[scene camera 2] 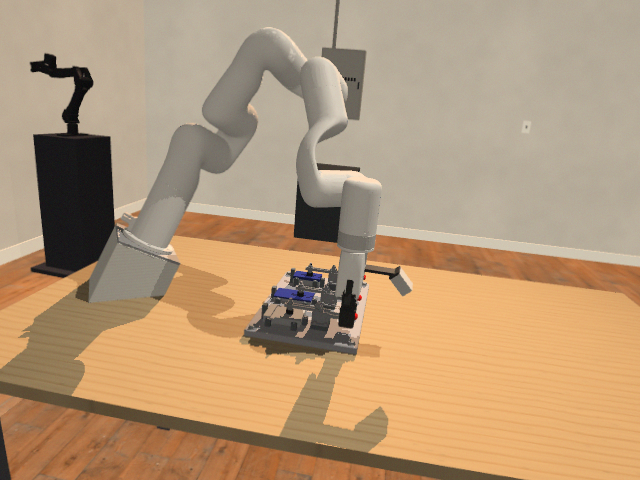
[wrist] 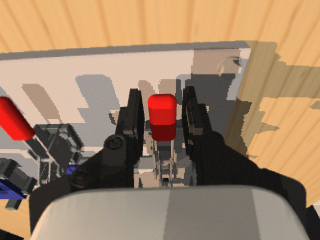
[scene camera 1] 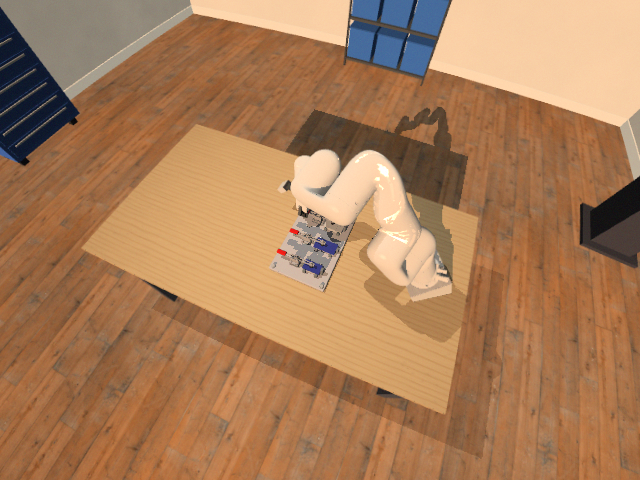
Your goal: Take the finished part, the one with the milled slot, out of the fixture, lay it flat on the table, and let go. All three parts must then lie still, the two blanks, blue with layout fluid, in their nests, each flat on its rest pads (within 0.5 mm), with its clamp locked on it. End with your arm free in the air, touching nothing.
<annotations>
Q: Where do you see a grey fixture plate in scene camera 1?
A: At 292, 244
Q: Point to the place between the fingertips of the gripper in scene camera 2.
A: At 346, 322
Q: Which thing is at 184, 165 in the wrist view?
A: A grey finished part.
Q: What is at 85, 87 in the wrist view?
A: A grey fixture plate.
</annotations>
